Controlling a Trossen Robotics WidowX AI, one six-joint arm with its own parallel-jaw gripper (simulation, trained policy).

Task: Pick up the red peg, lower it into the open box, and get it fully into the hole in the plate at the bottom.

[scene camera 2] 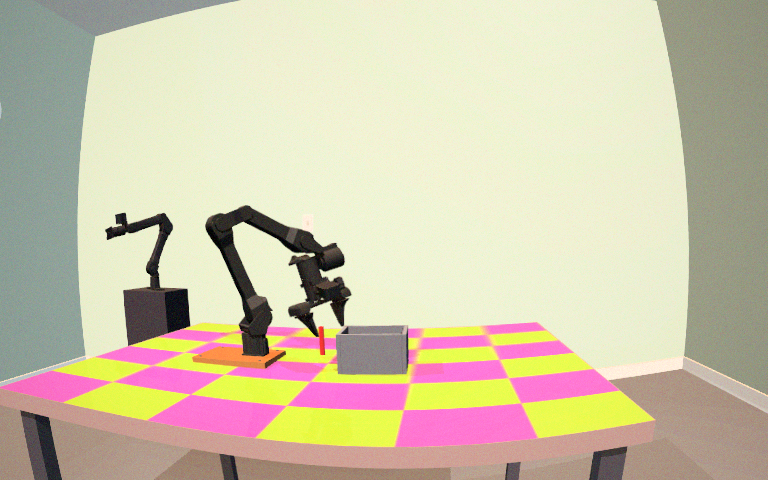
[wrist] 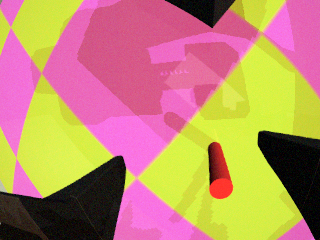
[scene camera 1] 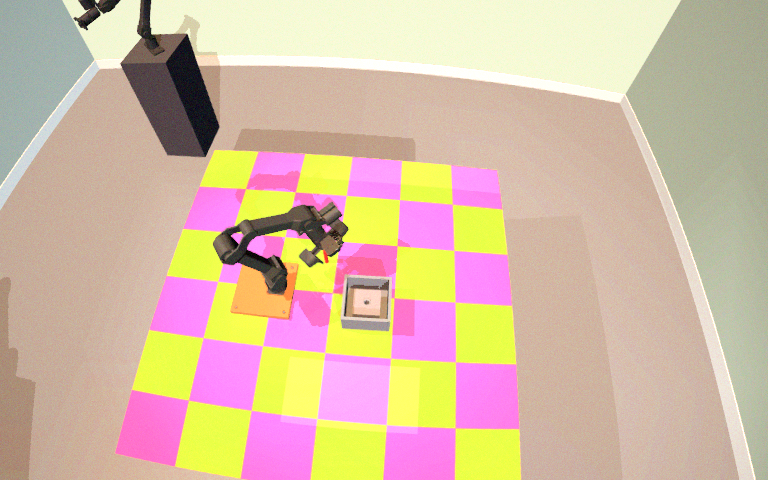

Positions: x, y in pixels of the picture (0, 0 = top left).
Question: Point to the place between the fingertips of my gripper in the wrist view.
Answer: At 194, 151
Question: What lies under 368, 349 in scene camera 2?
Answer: A grey box.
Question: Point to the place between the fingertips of my gripper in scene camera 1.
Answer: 332, 253
